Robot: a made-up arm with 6 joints.
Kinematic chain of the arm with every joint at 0, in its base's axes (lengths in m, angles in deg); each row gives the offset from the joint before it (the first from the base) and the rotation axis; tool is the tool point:
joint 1: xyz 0 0 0.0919 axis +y
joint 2: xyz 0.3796 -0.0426 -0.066 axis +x
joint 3: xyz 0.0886 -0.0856 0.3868 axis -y
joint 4: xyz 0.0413 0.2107 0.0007 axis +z
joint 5: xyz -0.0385 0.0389 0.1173 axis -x
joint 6: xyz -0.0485 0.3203 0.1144 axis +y
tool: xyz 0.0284 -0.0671 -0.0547
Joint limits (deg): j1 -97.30..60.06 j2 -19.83..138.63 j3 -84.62..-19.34 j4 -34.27..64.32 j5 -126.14..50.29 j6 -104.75..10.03
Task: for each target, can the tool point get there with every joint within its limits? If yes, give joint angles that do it. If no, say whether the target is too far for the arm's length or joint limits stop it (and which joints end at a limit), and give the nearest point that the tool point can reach.
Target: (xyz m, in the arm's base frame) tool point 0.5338 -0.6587 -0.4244
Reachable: yes | joints 44.70 87.08 -44.21 33.31 -99.10 -8.72
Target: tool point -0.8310 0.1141 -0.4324
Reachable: no: joint limits stop it (at a limit: joint 1, joint 3, joint 4, joint 6) | nearest point -0.6083 0.0634 0.2681 | short by 0.737 m
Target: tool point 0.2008 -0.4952 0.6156
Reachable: yes | joints -24.49 71.35 -60.90 47.37 35.25 -21.39
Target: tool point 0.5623 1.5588 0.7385
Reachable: no: too far | nearest point 0.4528 0.5717 0.6126 | short by 1.001 m
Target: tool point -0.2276 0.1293 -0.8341
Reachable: no: joint limits stop it (at a limit: joint 1, joint 2, joint 3, joint 5, joint 6) | nearest point -0.0026 -0.1912 -0.7207 | short by 0.408 m
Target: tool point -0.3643 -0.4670 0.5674
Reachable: yes | joints -74.65 67.63 -34.26 43.75 29.18 -85.93
